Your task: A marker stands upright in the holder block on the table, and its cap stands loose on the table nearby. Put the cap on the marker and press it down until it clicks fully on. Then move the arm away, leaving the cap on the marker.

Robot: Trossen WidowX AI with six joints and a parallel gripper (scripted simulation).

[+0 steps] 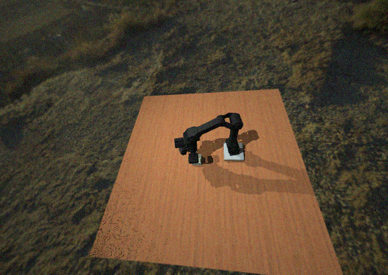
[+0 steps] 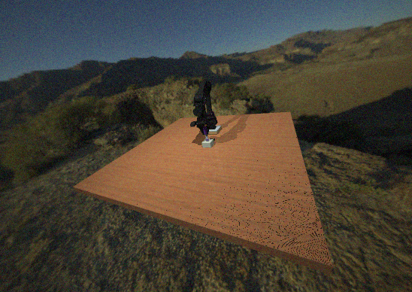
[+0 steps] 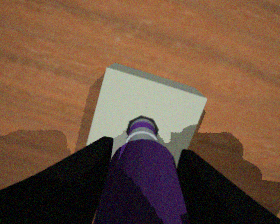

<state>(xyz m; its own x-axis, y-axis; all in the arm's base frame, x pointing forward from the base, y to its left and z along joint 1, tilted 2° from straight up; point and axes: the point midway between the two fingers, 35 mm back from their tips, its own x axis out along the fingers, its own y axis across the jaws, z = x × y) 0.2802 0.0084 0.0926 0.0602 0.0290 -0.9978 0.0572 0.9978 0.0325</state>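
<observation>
Now: gripper tip 3 cm below the purple cap and 1 cm past it. From my gripper tip the other things lie so: holder block (8 cm below, 1 cm behind).
</observation>
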